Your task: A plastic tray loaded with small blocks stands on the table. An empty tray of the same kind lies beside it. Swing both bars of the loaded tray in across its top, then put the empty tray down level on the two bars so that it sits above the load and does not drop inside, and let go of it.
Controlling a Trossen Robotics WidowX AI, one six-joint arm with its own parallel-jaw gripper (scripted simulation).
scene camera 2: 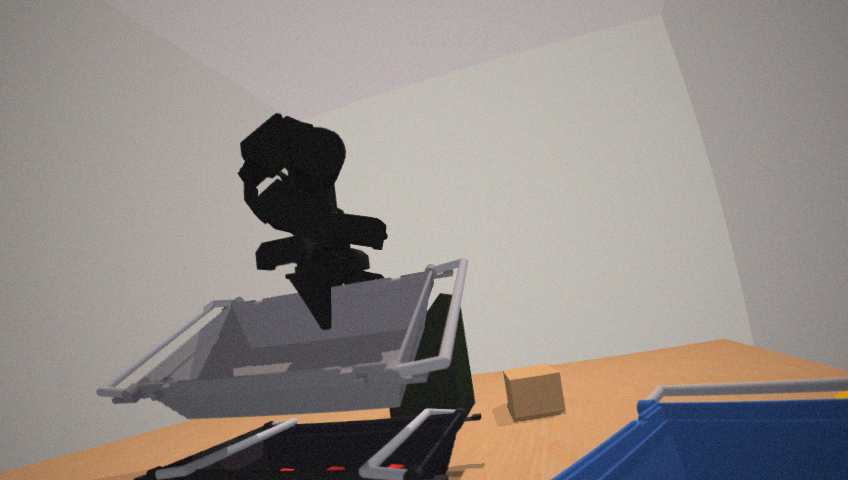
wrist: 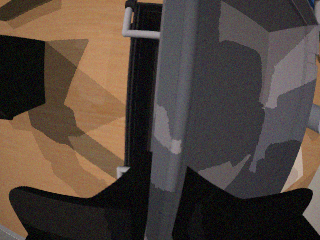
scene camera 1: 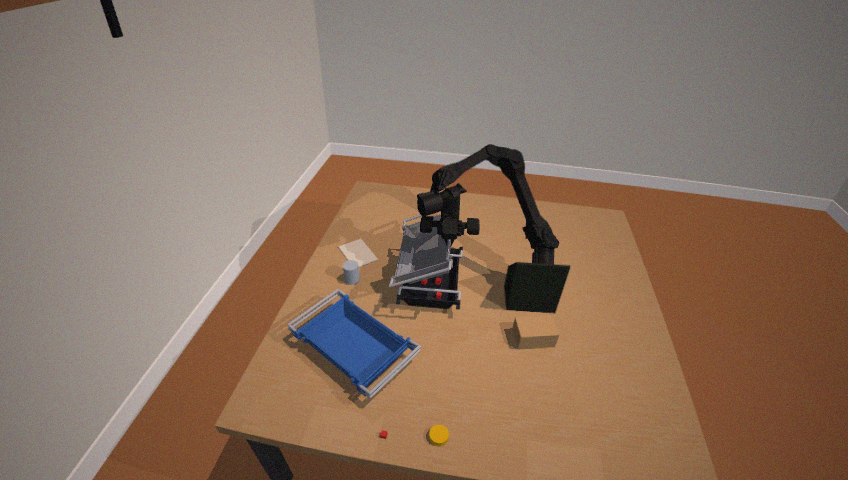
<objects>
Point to a grey tray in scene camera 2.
At 269,357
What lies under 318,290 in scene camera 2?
My gripper.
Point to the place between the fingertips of my gripper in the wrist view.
157,158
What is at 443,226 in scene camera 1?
My gripper.
</objects>
